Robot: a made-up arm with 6 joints. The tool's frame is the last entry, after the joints. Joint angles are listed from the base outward. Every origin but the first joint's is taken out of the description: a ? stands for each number. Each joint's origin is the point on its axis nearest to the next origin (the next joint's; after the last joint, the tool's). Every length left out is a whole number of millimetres.
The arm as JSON. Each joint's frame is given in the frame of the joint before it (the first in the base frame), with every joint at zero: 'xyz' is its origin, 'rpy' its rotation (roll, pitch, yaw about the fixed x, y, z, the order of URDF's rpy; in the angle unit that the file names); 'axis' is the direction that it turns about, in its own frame. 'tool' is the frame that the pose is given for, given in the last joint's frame.
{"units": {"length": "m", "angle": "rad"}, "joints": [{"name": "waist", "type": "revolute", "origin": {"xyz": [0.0, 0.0, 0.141], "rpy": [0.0, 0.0, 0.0]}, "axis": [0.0, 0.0, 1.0]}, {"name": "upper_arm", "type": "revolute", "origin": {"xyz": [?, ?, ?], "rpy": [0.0, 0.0, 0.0]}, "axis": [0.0, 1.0, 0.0]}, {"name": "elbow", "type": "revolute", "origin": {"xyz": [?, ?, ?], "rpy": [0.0, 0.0, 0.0]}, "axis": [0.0, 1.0, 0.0]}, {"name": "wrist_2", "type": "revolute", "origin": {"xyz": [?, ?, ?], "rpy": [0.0, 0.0, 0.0]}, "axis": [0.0, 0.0, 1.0]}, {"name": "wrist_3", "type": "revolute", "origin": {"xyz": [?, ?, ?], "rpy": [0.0, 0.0, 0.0]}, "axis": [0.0, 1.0, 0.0]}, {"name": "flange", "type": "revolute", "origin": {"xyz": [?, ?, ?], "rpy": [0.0, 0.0, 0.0]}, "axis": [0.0, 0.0, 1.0]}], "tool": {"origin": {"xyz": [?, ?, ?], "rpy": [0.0, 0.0, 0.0]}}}
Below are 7 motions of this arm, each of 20 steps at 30 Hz.
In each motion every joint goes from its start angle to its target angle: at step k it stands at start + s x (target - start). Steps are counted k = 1, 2, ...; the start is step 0. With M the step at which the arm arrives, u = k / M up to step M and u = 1 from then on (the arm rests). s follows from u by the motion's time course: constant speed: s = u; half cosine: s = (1 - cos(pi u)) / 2; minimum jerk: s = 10 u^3 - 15 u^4 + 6 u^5.
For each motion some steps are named. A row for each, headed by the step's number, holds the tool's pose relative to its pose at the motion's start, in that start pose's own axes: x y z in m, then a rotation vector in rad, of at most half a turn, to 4 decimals.
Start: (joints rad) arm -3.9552 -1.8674 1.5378 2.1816 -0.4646 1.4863
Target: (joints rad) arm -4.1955 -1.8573 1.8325 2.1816 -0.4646 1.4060
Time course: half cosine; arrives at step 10
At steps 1, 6, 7, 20:
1: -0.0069 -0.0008 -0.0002 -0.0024 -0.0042 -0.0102
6: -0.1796 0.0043 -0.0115 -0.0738 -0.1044 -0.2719
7: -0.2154 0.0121 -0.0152 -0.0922 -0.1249 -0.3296
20: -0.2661 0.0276 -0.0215 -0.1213 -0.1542 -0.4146

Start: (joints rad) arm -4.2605 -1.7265 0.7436 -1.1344 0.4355 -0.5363
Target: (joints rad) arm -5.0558 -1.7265 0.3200 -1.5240 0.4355 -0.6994
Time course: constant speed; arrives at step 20
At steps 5, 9, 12, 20:
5: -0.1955 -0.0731 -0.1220 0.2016 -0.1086 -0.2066
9: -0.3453 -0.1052 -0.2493 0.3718 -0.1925 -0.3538
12: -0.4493 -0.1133 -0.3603 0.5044 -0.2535 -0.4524
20: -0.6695 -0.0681 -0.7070 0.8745 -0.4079 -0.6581

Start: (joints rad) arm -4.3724 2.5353 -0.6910 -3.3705 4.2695 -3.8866
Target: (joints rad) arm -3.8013 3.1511 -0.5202 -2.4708 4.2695 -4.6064
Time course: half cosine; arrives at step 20
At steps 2, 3, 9, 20:
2: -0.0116 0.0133 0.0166 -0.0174 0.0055 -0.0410
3: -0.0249 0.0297 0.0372 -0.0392 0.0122 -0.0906
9: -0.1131 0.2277 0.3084 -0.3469 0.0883 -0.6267
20: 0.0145 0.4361 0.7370 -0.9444 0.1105 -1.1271

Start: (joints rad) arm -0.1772 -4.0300 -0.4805 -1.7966 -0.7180 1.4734
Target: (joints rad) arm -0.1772 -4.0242 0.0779 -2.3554 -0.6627 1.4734
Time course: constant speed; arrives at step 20
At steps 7, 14, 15, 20:
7: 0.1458 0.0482 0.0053 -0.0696 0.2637 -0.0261
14: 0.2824 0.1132 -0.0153 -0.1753 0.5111 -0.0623
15: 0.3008 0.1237 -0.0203 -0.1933 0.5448 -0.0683
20: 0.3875 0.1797 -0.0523 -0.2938 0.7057 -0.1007

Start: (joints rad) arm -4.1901 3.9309 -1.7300 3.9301 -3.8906 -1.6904
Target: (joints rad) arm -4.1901 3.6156 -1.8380 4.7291 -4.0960 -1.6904
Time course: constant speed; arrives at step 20
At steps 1, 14, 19, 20:
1: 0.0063 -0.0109 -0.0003 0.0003 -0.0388 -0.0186
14: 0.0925 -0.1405 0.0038 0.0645 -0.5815 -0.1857
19: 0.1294 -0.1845 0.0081 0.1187 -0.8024 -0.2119
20: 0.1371 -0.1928 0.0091 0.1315 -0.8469 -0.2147

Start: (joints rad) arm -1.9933 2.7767 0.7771 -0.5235 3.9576 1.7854
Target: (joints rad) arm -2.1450 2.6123 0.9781 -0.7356 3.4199 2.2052
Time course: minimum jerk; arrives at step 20
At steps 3, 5, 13, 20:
3: 0.0000 0.0019 0.0021 -0.0139 0.0032 0.0139
5: -0.0001 0.0075 0.0079 -0.0540 0.0132 0.0540
13: -0.0052 0.0607 0.0499 -0.3937 0.1409 0.3950
20: -0.0087 0.0813 0.0610 -0.5119 0.2050 0.5116

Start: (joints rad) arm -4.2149 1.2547 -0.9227 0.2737 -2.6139 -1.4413
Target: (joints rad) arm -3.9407 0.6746 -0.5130 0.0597 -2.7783 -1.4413
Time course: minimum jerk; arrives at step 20
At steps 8, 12, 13, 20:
8: -0.0659 0.1126 -0.0166 0.1029 0.0277 0.0051
12: -0.1268 0.2502 -0.0073 0.2242 0.0520 0.0024
13: -0.1376 0.2818 -0.0011 0.2517 0.0562 0.0005
20: -0.1618 0.3718 0.0244 0.3309 0.0657 -0.0072

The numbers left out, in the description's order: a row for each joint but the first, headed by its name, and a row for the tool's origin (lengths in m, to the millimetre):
upper_arm: 0.0 0.051 0.0
elbow: 0.0 0.0 0.544
wrist_2: 0.0 0.0 0.642
wrist_3: 0.0 0.0 0.0
flange: 0.0 0.0 0.098
tool: 0.0 0.0 0.0

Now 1 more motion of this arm.
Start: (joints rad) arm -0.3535 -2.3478 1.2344 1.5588 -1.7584 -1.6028
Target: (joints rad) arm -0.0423 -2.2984 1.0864 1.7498 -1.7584 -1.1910
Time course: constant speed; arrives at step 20
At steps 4, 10, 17, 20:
4: -0.0044 0.0117 0.0582 0.0566 0.0672 0.0899
10: -0.0077 0.0232 0.1472 0.1514 0.1579 0.2284
17: -0.0064 0.0269 0.2528 0.2759 0.2473 0.3944
20: -0.0041 0.0253 0.2983 0.3336 0.2798 0.4665

